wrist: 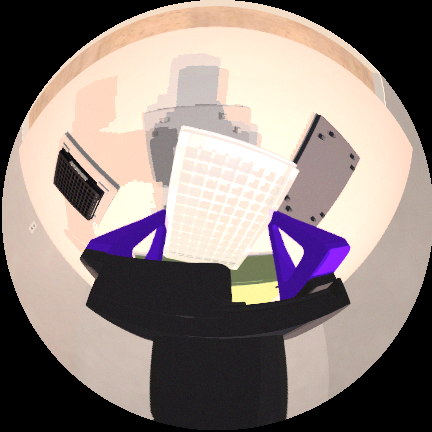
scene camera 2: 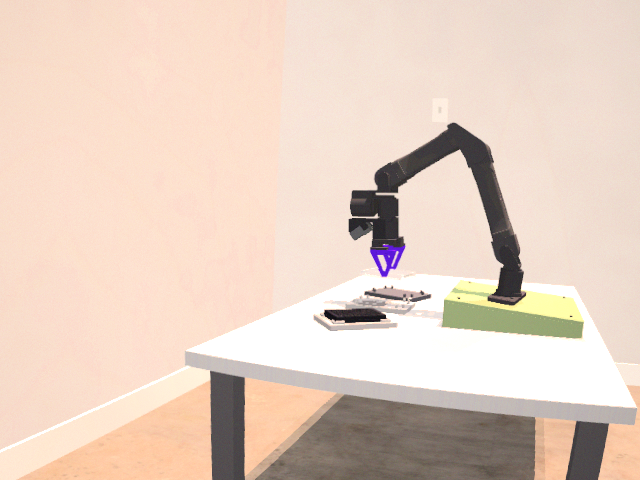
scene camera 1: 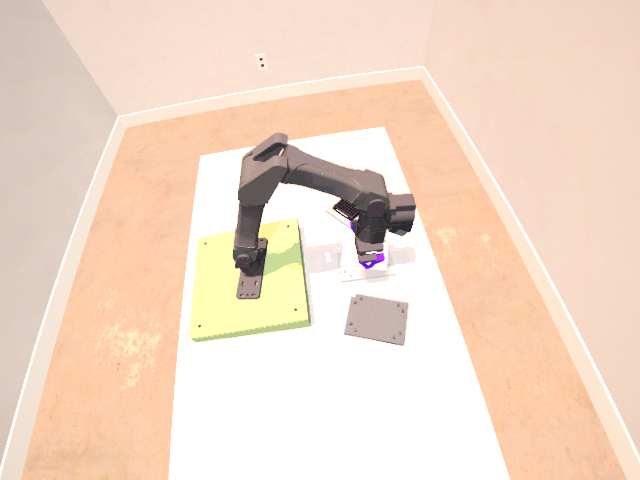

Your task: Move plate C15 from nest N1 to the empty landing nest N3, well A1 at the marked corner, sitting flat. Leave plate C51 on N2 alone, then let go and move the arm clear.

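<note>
My gripper [scene camera 1: 361,245] [scene camera 2: 384,273] [wrist: 217,214] is shut on the pale, see-through plate C15 [scene camera 2: 405,274] [wrist: 225,190], a purple finger at each long side. The plate is in the air, over part of the pale empty nest N3 [scene camera 1: 351,277] [scene camera 2: 387,307] [wrist: 232,114], and looks turned relative to it in the wrist view. Its well A1 and the nest's marked corner cannot be made out. The dark grey nest N1 [scene camera 1: 377,319] [scene camera 2: 398,293] [wrist: 325,170] is empty. Black plate C51 [scene camera 1: 345,208] [scene camera 2: 355,314] [wrist: 77,185] sits on the pale nest N2 [scene camera 2: 361,325] [wrist: 109,187].
The yellow-green base block [scene camera 1: 248,320] [scene camera 2: 511,322] carries the arm and stands beside the nests on the white table [scene camera 1: 310,413] [scene camera 2: 413,372]. N3 lies between N1 and N2. The arm hides part of N2 and N3 in scene camera 1.
</note>
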